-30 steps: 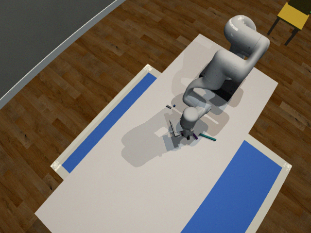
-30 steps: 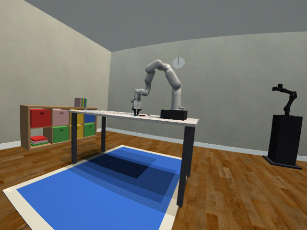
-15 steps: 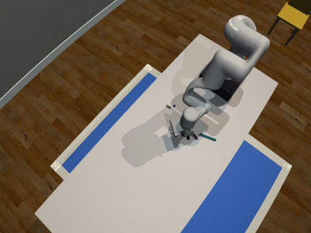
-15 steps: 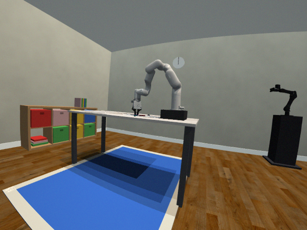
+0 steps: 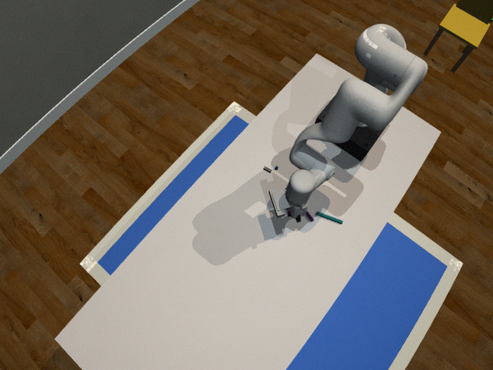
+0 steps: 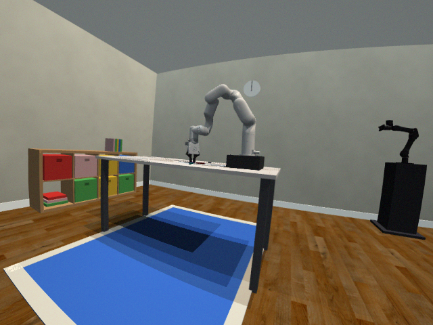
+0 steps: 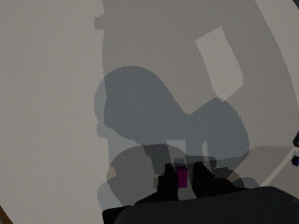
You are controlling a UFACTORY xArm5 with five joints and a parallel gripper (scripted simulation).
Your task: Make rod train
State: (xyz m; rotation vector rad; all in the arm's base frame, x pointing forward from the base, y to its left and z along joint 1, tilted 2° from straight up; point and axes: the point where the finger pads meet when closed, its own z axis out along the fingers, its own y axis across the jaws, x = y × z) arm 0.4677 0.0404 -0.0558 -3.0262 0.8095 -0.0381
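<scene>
Right now my hand is 2 cm above the magenta rod. From my hand the other things lie so: turquoise rod 8 cm behind, 12 cm to the left, 2 cm below; red rod 9 cm behind, 1 cm to the left, 2 cm below; purple rod 3 cm behind, 6 cm to the left, 2 cm below.
</scene>
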